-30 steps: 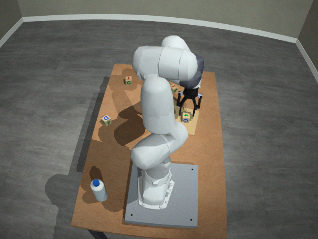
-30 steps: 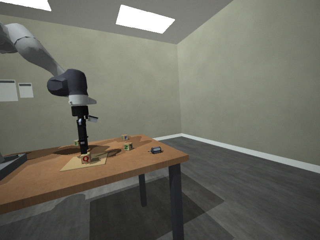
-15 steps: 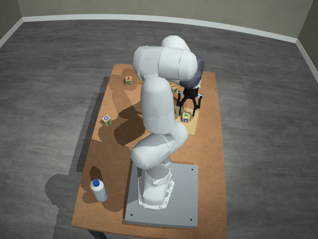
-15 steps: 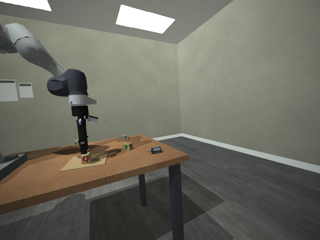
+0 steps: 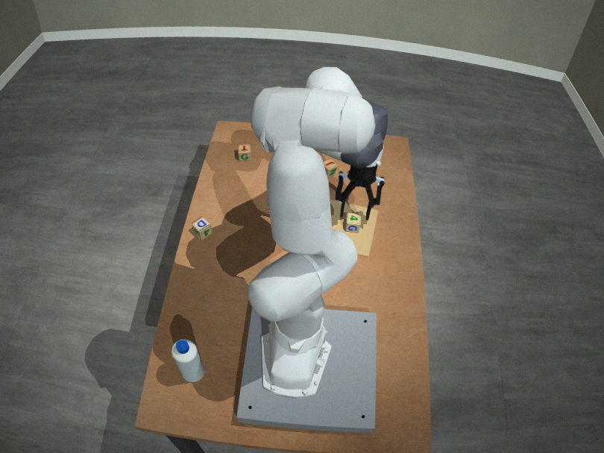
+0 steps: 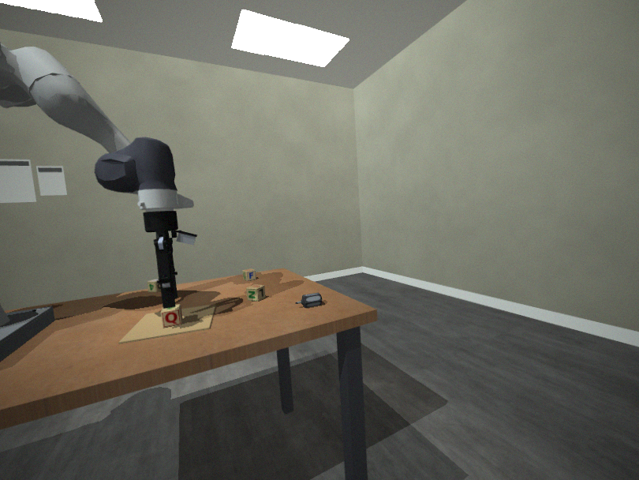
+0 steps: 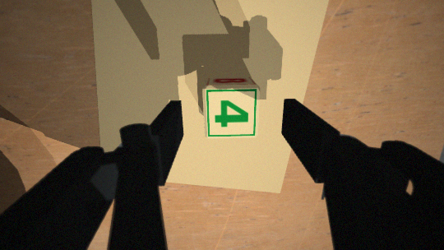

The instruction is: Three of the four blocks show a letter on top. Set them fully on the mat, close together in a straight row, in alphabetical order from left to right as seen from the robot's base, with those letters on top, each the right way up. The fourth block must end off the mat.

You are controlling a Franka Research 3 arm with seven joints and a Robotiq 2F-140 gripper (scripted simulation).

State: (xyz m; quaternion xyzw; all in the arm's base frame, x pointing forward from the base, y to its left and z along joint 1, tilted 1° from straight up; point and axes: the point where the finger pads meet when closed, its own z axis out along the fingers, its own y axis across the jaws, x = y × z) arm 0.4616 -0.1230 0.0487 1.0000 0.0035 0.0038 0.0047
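Right now the block is 6 cm below my hand. Round my hand: tan mat: 9 cm below, 3 cm to the left; small dark object: 36 cm ahead, 7 cm to the right, 7 cm below.
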